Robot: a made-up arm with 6 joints. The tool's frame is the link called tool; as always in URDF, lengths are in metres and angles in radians.
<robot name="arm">
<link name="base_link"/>
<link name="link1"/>
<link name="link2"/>
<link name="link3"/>
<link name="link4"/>
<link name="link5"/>
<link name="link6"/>
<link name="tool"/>
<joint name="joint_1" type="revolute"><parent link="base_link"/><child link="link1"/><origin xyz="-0.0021 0.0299 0.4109" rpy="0 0 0"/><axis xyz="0 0 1"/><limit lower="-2.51" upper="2.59" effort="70" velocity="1.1"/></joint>
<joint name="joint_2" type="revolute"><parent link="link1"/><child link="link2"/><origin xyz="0.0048 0.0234 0.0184" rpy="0 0 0"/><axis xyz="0.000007 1 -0.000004"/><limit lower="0.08" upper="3" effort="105" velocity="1.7"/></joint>
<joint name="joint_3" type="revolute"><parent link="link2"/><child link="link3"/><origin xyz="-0.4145 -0.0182 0.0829" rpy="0 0 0"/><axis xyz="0.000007 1 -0.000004"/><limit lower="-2.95" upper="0" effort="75" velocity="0.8"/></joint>
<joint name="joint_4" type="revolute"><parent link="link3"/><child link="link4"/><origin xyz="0.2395 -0.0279 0.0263" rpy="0 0 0"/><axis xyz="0.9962 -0.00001 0.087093"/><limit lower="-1.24" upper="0.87" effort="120" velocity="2.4"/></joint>
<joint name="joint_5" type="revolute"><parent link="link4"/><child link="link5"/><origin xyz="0.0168 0.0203 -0.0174" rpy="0 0 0"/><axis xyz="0.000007 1 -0.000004"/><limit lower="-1.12" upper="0.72" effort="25" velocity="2.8"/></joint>
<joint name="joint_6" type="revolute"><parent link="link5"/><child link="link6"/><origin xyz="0.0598 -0.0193 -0.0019" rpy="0 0 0"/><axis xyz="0.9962 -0.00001 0.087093"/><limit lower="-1.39" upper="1.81" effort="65" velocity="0.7"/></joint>
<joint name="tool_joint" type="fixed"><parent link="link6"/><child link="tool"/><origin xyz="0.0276 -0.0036 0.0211" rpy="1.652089 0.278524 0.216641"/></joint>
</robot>
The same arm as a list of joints. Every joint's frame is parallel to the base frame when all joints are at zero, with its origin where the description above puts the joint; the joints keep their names.
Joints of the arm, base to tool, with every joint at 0 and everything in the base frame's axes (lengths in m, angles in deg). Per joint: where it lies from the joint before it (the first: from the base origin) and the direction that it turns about. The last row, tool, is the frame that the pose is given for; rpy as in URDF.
joint_1: xyz -0.0021 0.0299 0.4109 axis +z
joint_2: xyz 0.0048 0.0234 0.0184 axis +y
joint_3: xyz -0.4145 -0.0182 0.0829 axis +y
joint_4: xyz 0.2395 -0.0279 0.0263 axis 0.9962 0 0.0871
joint_5: xyz 0.0168 0.0203 -0.0174 axis +y
joint_6: xyz 0.0598 -0.0193 -0.0019 axis 0.9962 0 0.0871
tool: xyz 0.0276 -0.0036 0.0211 rpy 94.66 15.96 12.41
Joint limits (deg, base to tool): -143.81..148.4 4.58..171.89 -169.02..0 -71.05..49.85 -64.17..41.25 -79.64..103.71

